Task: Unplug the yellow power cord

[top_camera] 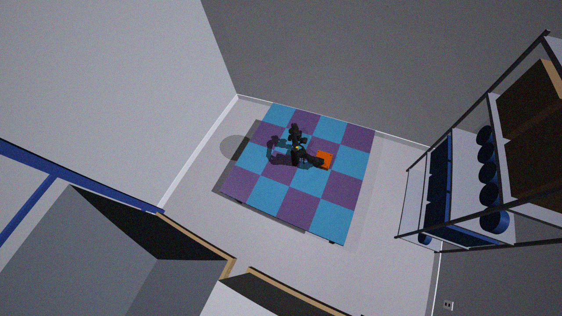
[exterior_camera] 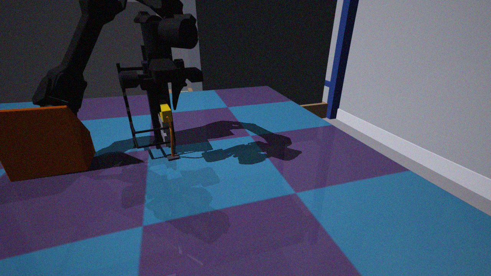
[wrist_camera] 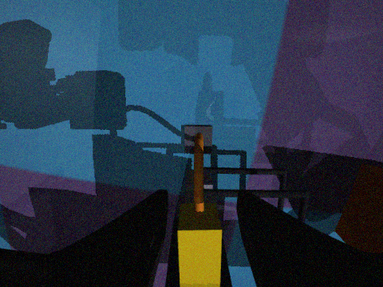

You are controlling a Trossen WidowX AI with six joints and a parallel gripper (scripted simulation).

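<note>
Now: gripper tip 7 cm to the right of the yellow plug, 1 cm past it and 1 cm above it.
</note>
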